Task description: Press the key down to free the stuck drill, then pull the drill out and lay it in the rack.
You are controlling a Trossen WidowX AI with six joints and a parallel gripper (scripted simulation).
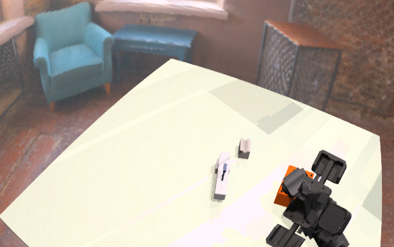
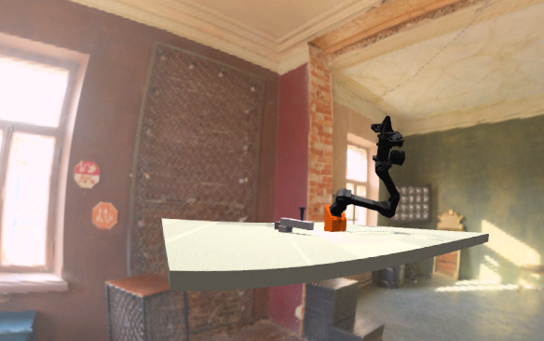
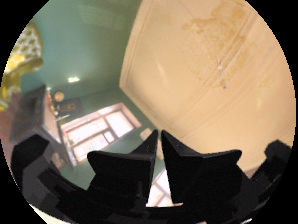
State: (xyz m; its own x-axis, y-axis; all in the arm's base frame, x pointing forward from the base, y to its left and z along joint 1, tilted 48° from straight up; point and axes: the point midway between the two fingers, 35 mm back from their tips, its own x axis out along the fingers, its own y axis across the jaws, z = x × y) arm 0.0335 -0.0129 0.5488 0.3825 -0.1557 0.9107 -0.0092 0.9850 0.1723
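The blue key lies 420 mm below my gripper tip, 330 mm to the right of it and 250 mm ahead of it. The rest, counted from my gripper tip: grey rack 540 mm to the right, 490 mm below, 270 mm ahead; drill 460 mm below, 380 mm to the right, 270 mm ahead; grey block 470 mm below, 360 mm to the right, 260 mm ahead.
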